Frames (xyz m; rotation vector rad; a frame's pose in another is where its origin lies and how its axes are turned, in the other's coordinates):
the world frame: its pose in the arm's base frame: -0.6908 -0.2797 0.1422 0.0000 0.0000 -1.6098
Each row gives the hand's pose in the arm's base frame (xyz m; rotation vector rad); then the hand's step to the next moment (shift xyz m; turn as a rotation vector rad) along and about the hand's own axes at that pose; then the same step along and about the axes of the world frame.
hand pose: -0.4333 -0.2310 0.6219 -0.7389 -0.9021 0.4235
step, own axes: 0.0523 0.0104 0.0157 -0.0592 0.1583 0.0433
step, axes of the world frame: -0.0461 0.0144 0.0275 -0.0856 -0.0773 -0.1309
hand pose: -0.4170 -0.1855 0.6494 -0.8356 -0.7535 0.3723
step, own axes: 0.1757 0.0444 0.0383 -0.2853 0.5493 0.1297
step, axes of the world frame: -0.1519 0.0864 0.0615 -0.2391 -0.3059 -0.4992
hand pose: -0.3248 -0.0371 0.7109 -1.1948 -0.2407 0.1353
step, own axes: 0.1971 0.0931 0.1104 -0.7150 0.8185 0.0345
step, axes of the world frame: -0.1852 0.1572 -0.0262 -0.1370 -0.6870 -0.8316
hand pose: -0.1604 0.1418 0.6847 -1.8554 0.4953 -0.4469
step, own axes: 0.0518 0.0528 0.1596 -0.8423 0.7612 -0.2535
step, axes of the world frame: -0.0865 0.1182 -0.0974 0.0137 -0.9335 -0.6939
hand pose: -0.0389 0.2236 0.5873 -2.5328 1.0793 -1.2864
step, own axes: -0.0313 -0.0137 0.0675 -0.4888 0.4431 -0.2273
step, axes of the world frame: -0.0173 0.0446 -0.0586 -0.0058 -0.6024 -0.3521
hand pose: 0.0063 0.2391 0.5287 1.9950 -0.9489 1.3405
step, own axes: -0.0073 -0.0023 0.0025 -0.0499 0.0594 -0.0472
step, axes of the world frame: -0.0014 0.0013 -0.0078 -0.0094 -0.0863 -0.0267
